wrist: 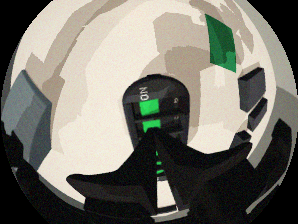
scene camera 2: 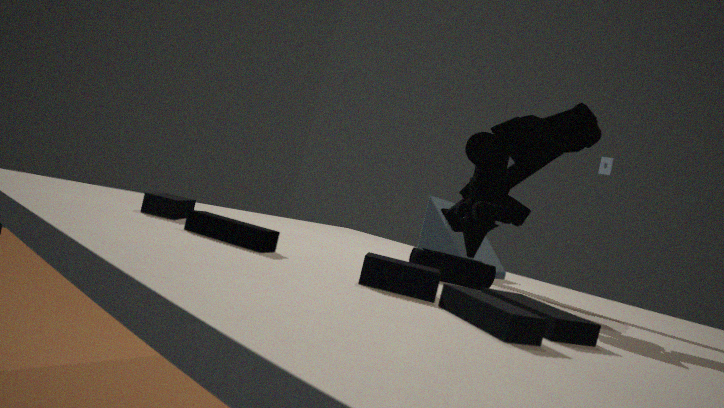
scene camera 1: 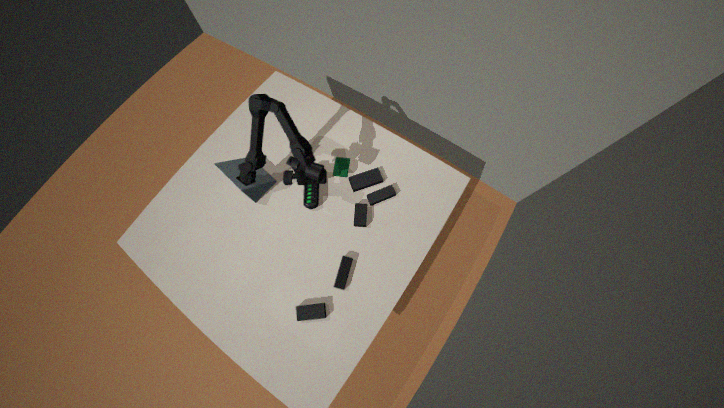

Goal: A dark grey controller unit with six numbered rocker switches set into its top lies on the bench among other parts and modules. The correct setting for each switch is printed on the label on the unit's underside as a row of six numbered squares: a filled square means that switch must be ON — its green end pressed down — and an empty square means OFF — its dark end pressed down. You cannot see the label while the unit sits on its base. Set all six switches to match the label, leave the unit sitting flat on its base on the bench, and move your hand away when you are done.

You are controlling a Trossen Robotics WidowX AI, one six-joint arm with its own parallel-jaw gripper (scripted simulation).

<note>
My gripper is shut and holds nothing. Also in view: a green board.
My gripper is seen too in the wrist view.
</note>
